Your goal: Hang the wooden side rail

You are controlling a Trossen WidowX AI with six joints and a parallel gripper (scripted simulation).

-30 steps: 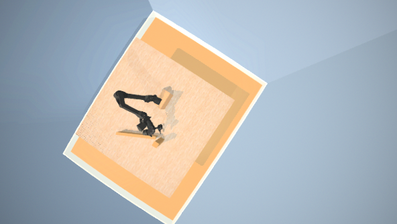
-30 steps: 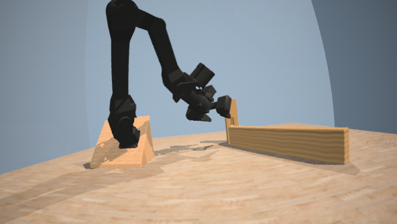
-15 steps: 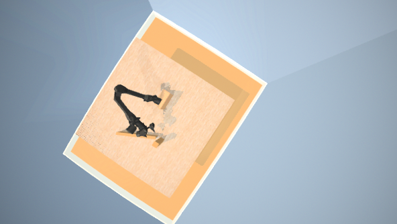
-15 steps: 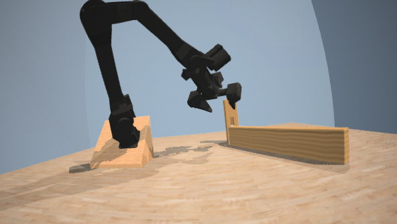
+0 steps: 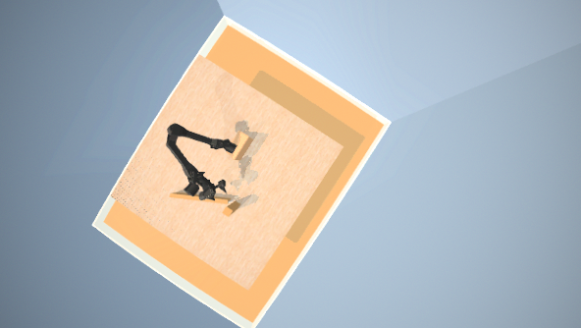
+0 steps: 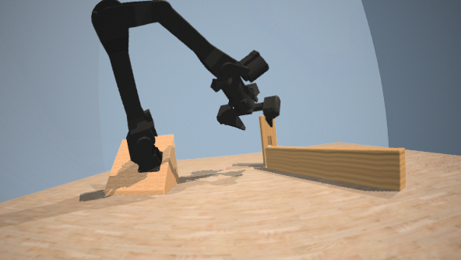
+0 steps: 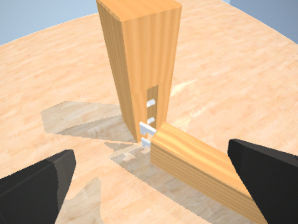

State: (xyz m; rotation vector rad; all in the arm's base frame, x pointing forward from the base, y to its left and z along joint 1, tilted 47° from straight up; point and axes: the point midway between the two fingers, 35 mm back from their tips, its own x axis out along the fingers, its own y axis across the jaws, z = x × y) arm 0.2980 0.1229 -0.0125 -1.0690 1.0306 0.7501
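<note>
My gripper tip is 40 mm short of the headboard post, 90 mm to the right of it and 50 mm above it.
</note>
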